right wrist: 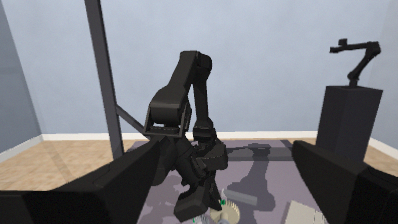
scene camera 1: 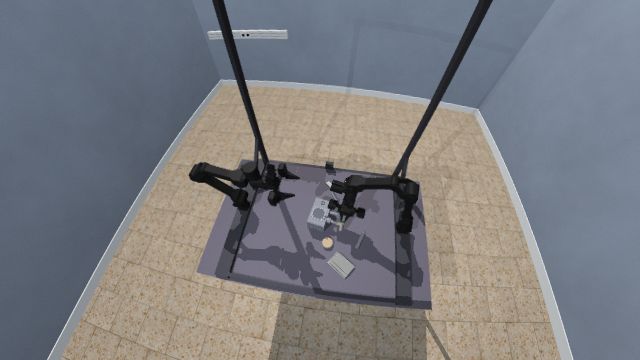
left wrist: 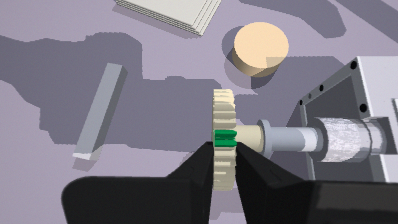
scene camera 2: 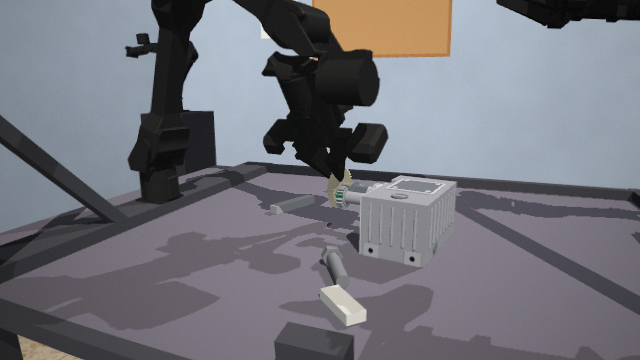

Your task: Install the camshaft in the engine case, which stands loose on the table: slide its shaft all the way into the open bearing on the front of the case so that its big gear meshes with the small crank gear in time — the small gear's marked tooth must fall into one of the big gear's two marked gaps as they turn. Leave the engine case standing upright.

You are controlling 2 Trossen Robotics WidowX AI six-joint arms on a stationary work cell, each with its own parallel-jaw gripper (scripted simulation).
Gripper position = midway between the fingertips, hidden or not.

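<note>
An engine case (scene camera 2: 408, 220) is in sight, and I find it again at (left wrist: 347, 107). There is a tan disc (left wrist: 259, 48) too; the right wrist view has the disc out of frame, and scene camera 2 does not show the disc, hidden by the engine case. I can also see a grey bar (left wrist: 90, 143) and a white block (scene camera 2: 347, 309). As for my own hands, my left gripper (scene camera 2: 337, 179) appears again at (right wrist: 220, 207) and at (left wrist: 222, 148), while my right gripper (scene camera 1: 297, 186) can be seen at (right wrist: 224, 146) as well.
</note>
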